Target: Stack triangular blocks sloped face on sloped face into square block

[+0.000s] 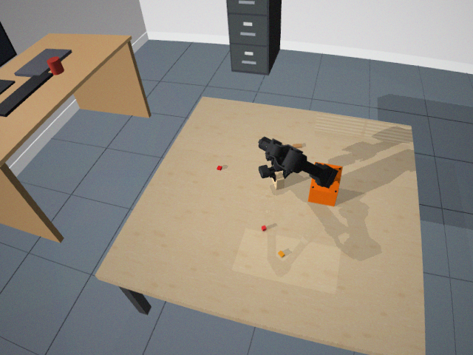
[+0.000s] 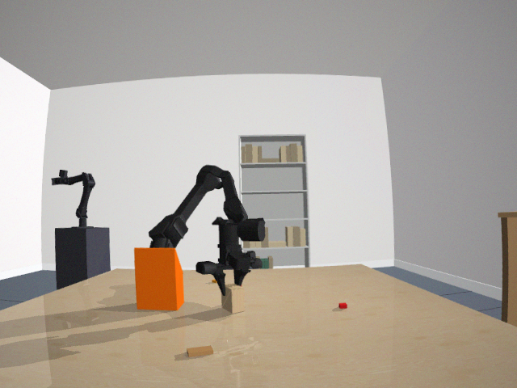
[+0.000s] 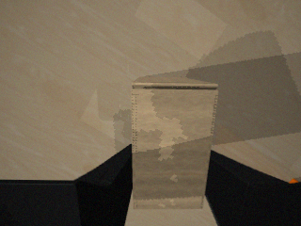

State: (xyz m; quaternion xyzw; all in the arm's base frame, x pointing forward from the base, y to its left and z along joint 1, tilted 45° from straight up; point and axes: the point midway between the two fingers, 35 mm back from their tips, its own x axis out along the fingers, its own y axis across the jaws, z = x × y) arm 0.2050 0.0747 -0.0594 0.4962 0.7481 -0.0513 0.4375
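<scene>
Now: gripper tip 1 cm below the triangular block. The rest, counted from my gripper tip: brown piece 30 cm to the right, 4 cm below; orange piece 13 cm behind, 35 cm to the left, 4 cm below.
</scene>
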